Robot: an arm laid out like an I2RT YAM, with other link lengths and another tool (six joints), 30 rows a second.
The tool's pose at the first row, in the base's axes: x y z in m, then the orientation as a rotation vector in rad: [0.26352 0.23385 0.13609 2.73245 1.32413 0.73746]
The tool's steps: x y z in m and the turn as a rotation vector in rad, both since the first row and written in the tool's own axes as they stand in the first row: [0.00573 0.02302 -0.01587 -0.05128 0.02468 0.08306]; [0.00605 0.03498 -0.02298 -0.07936 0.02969 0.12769]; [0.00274 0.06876 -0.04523 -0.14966 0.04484 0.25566]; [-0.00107 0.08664 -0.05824 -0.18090 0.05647 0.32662]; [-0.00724 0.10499 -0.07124 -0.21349 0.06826 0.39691]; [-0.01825 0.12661 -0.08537 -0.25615 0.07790 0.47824]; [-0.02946 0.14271 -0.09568 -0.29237 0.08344 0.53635]
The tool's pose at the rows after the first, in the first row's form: [0.27686 0.22043 0.15746 2.76133 1.18493 0.80153]; [0.28286 0.21169 0.16648 2.77364 1.10783 0.82310]; [0.29666 0.18346 0.19216 2.80686 0.89256 0.87818]; [0.30236 0.16675 0.20601 2.82553 0.77762 0.90825]; [0.30716 0.14799 0.21900 2.83825 0.66203 0.93758]; [0.31133 0.12332 0.23174 2.84314 0.52462 0.96557]; [0.31294 0.10274 0.23981 2.83764 0.42332 0.98416]
